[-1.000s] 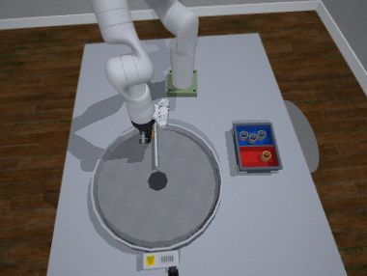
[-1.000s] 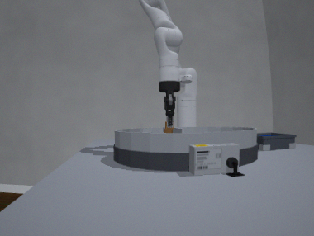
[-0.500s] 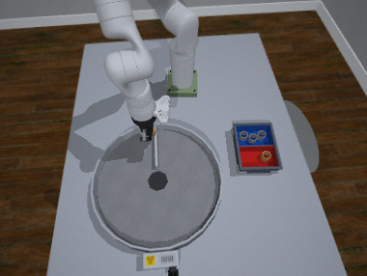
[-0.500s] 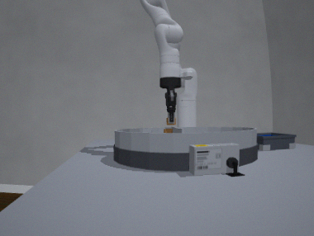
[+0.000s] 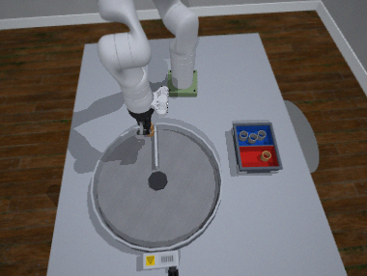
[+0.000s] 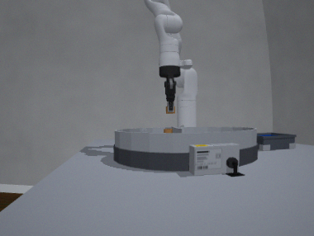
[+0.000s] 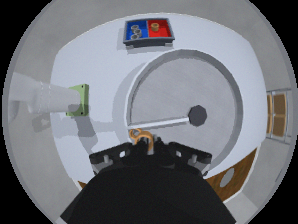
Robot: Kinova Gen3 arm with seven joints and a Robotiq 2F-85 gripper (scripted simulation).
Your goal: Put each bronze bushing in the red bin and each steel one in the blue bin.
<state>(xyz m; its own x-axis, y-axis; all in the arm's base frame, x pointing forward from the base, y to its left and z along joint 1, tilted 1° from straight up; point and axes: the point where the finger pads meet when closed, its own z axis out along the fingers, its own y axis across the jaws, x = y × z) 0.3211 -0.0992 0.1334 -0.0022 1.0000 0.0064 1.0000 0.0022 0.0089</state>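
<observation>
Now: hand 38 cm to the right of the bin, 13 cm above it and 1 cm past it. From my hand the other things lie so: round grey turntable 14 cm ahead, 10 cm below, 4 cm to the left.
</observation>
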